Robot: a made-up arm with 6 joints.
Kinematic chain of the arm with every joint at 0, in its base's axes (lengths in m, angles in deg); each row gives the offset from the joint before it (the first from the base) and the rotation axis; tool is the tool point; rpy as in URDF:
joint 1: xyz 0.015 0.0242 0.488 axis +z
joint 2: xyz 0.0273 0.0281 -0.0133 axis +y
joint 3: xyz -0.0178 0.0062 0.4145 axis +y
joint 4: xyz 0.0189 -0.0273 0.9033 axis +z
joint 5: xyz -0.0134 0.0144 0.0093 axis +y
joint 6: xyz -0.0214 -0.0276 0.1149 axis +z
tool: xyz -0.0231 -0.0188 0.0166 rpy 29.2 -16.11 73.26
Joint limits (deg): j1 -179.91..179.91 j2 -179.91..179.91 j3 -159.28..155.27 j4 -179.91..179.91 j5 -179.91..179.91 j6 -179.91..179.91
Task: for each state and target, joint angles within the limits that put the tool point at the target. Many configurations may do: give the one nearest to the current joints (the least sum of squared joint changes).
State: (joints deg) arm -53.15 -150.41 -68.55 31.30 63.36 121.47
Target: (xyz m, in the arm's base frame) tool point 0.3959 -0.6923 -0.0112
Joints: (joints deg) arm -65.38 -154.10 -117.28 31.66 72.75 122.55
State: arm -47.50 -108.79 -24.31 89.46 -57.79 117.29
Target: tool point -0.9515 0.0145 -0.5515
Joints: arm -4.59 -124.88 -17.11 89.79 -40.37 118.39
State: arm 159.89 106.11 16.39 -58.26 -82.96 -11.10
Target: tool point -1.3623 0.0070 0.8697
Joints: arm 176.41 77.43 0.10 -57.55 -39.05 -7.36
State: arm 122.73 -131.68 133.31 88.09 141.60 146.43
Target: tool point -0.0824 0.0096 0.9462
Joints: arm 129.33 -129.23 151.02 88.28 132.52 146.12
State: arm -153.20 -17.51 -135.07 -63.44 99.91 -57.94
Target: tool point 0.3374 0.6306 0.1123
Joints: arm -126.99 -17.21 -130.04 -64.75 99.62 -57.46
